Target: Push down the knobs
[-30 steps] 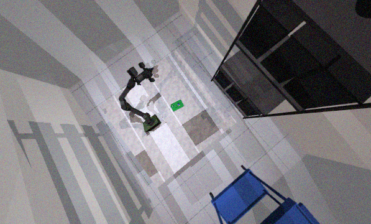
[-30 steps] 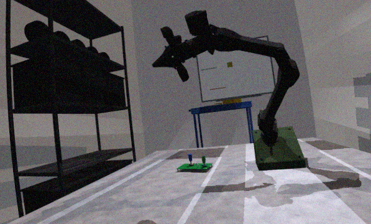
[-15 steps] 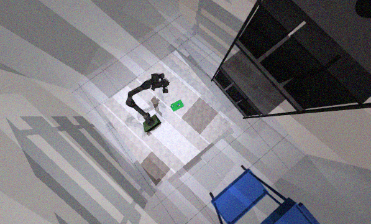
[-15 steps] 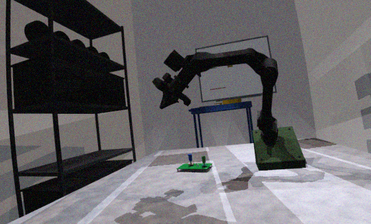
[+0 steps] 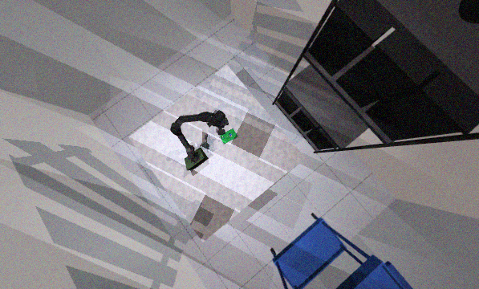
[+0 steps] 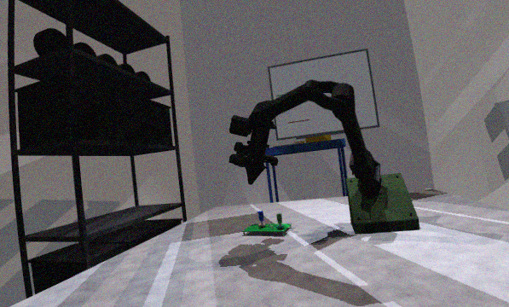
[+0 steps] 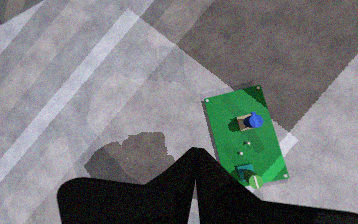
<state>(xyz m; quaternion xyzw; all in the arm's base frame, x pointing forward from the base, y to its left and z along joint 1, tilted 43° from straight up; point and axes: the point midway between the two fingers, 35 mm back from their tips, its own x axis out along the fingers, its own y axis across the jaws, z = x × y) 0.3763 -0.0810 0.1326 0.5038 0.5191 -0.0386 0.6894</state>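
The green knob lies 80 mm behind my gripper tip, 40 mm to the right of it and 130 mm below it. Also, from my gripper tip: blue knob (20 mm behind, 80 mm to the right, 130 mm below).
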